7 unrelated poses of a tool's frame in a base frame.
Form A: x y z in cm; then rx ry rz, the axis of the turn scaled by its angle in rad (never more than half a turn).
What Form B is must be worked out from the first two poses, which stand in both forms.
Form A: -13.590 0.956 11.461 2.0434 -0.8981 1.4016
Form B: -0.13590 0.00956 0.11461 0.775 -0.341 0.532 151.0
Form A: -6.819 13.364 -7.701 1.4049 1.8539 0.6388
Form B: -0.06819 0.13364 -0.07701 0.582 0.769 0.265 138.2
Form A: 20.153 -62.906 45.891 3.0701 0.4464 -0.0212
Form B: 0.20153 -0.62906 0.45891 0.990 0.144 -0.007 177.8
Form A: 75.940 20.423 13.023 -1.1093 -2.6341 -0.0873
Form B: 0.75940 0.20423 0.13023 -0.388 -0.921 -0.031 163.8
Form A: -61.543 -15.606 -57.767 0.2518 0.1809 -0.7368
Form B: -0.61543 -0.15606 -0.57767 0.315 0.226 -0.922 45.8
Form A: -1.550 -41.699 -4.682 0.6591 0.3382 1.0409
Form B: -0.01550 -0.41699 -0.04682 0.516 0.265 0.815 73.2
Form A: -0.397 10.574 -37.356 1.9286 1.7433 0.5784
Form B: -0.00397 0.10574 -0.37356 0.724 0.655 0.217 152.6
